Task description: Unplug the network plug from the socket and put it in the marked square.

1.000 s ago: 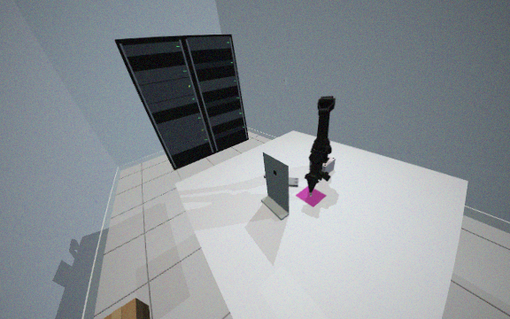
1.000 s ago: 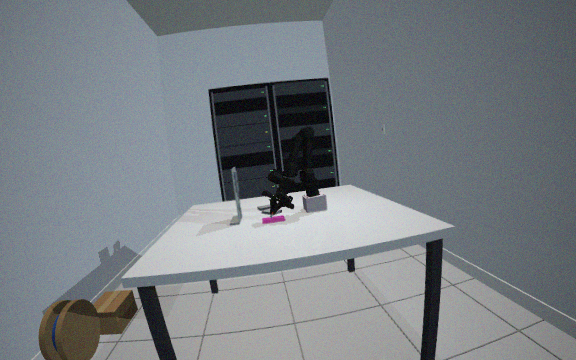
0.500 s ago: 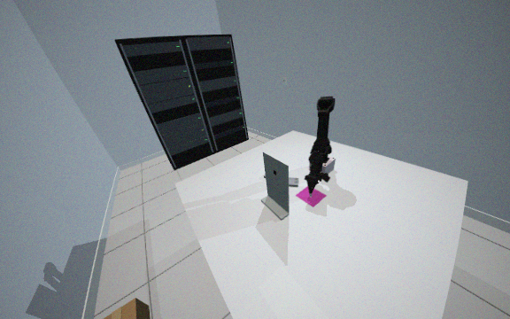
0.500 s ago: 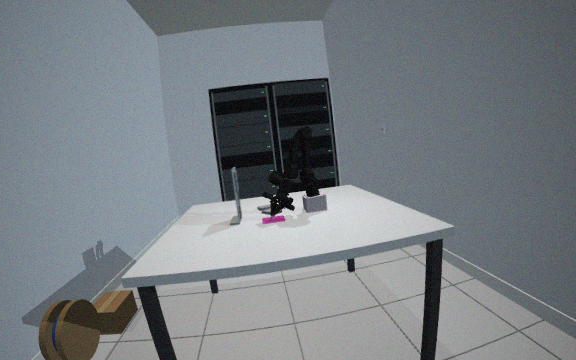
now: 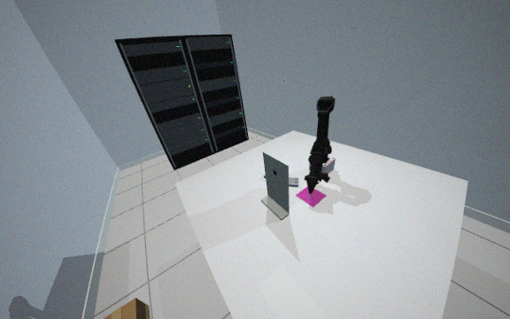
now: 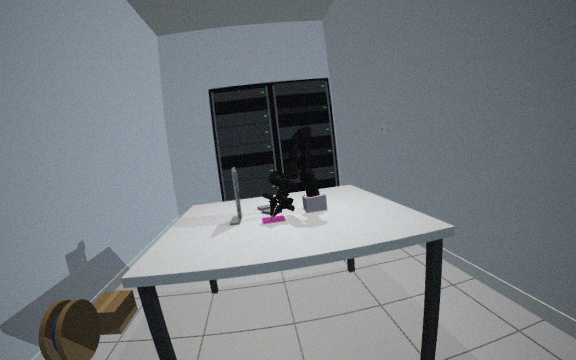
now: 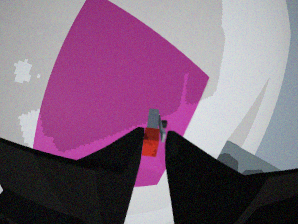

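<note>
Right now my gripper tip is right at the network plug. Also, from my gripper tip: upright grey panel 170 mm ahead, 120 mm above, 110 mm to the right; magenta marked square 20 mm below, 10 mm behind.
</note>
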